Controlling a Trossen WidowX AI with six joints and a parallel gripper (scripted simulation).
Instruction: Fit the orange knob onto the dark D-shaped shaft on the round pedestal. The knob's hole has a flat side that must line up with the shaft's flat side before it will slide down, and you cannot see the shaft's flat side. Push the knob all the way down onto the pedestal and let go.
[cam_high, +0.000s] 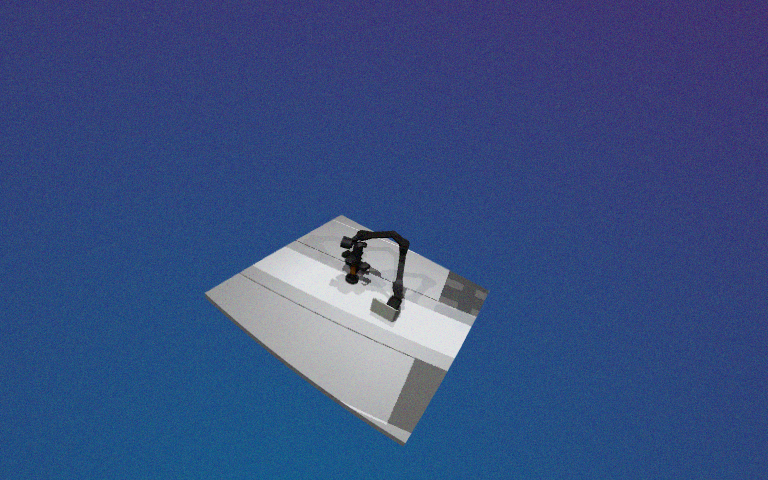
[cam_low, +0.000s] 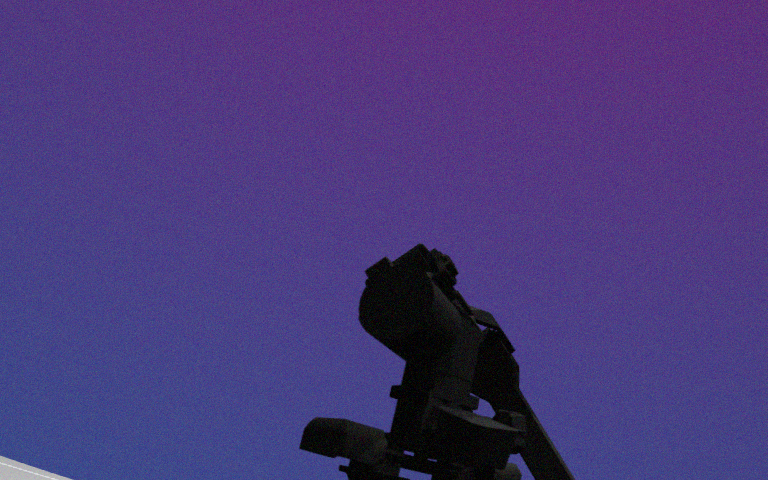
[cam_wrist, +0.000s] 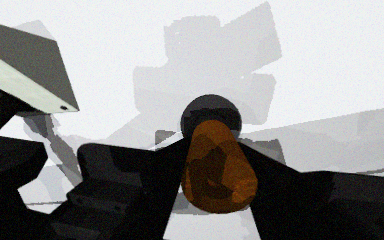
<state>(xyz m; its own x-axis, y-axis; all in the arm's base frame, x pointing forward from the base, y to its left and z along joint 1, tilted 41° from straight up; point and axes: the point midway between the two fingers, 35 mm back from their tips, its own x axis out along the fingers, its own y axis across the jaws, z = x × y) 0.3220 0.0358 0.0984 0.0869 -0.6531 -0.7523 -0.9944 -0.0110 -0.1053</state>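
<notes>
Now: gripper tip 40 mm above the dark round pedestal. Also, from my gripper tip: orange knob (20 mm above).
</notes>
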